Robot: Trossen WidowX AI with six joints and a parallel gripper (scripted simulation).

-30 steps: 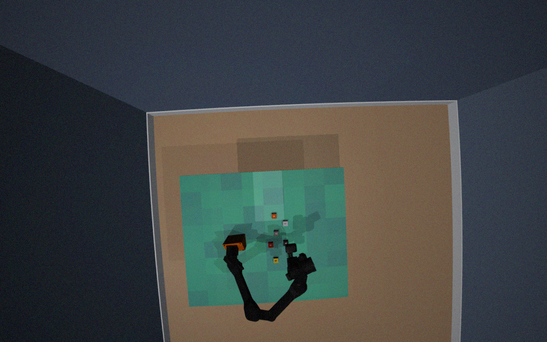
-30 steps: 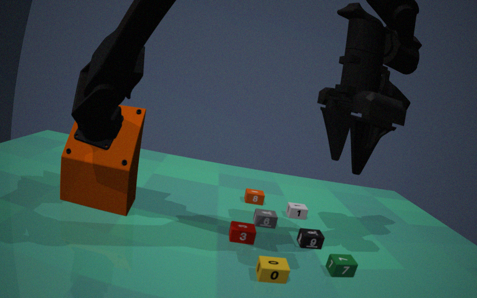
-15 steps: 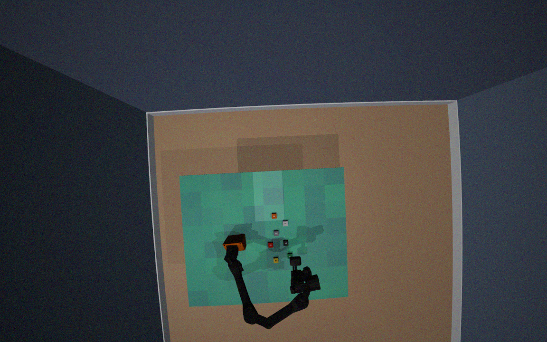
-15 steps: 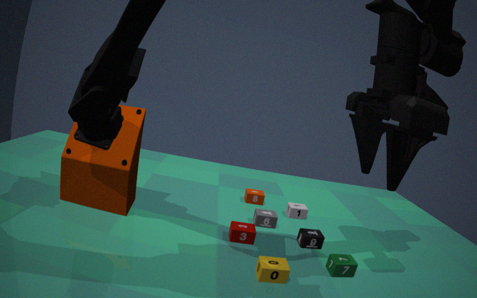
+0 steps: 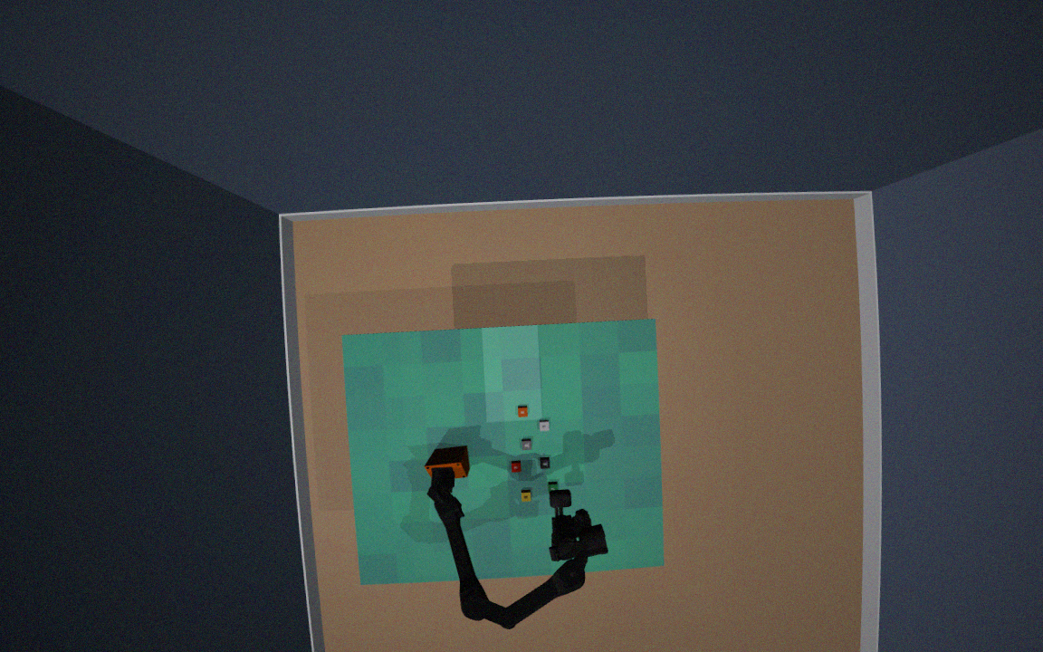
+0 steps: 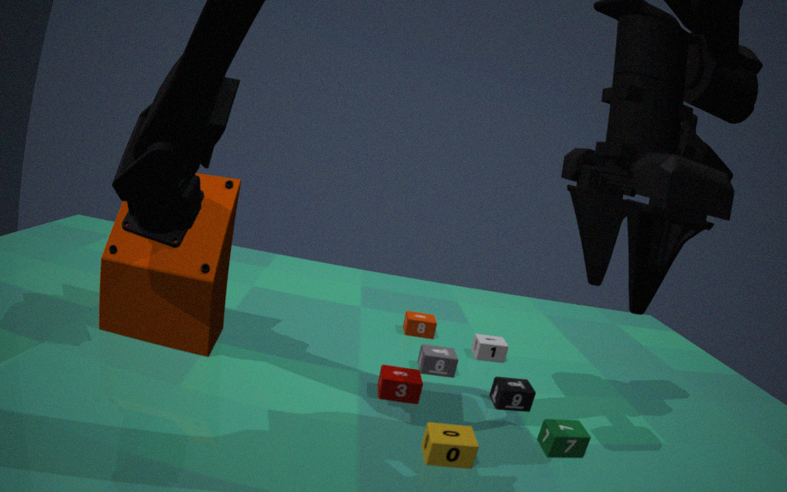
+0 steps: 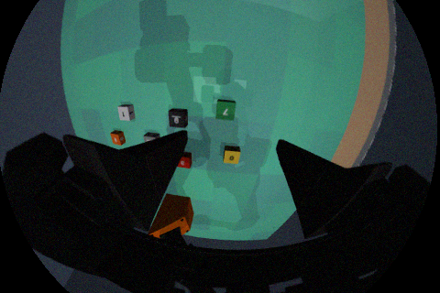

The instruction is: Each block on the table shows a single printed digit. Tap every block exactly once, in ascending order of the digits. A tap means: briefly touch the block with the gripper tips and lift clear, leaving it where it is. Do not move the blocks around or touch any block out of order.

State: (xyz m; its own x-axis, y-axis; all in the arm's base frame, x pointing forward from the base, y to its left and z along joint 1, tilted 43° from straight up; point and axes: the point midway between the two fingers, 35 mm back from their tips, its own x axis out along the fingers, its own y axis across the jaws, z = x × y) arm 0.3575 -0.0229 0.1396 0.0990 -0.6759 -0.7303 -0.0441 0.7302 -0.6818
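Now: gripper tip 12 cm above the yellow block, 10 cm past it and 2 cm to the left of it. Also, from my gripper tip: red block (13 cm behind, 12 cm below, 8 cm to the left); then black block (12 cm below, 9 cm to the left, 3 cm behind); then green block (12 cm below, 1 cm to the left).
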